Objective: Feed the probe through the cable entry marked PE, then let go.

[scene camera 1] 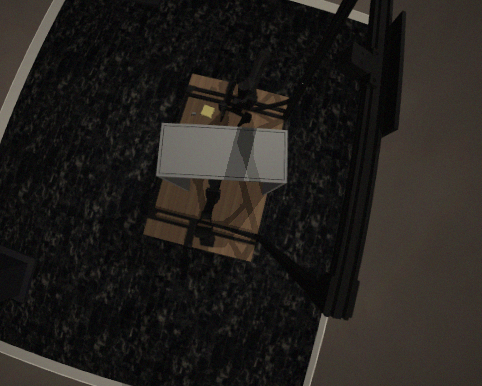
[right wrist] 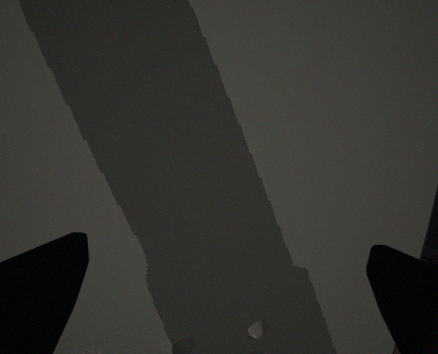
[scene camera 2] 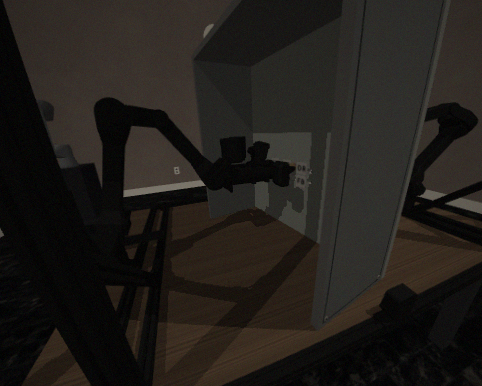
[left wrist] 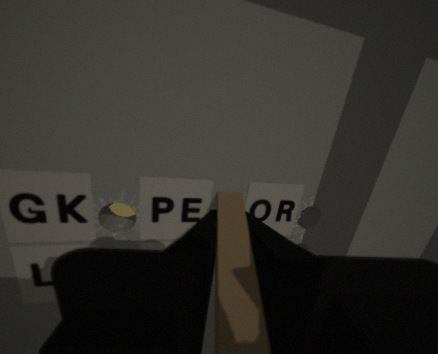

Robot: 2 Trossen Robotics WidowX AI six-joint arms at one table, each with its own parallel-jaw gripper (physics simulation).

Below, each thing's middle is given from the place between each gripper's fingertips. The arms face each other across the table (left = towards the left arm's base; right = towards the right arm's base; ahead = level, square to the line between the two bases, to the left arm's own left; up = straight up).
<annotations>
My left hand is 3 cm to the right of the tan probe (left wrist: 239, 314). Round my left hand: cabinet roof (scene camera 1: 194, 151) 34 cm above, 9 cm to the left, 4 cm behind.
My right hand is 16 cm to the right of the tan probe, 13 cm above it and 1 cm past it. Also, from my right hand: cabinet roof (21 cm to the left, 21 cm above, 5 cm behind).
</annotations>
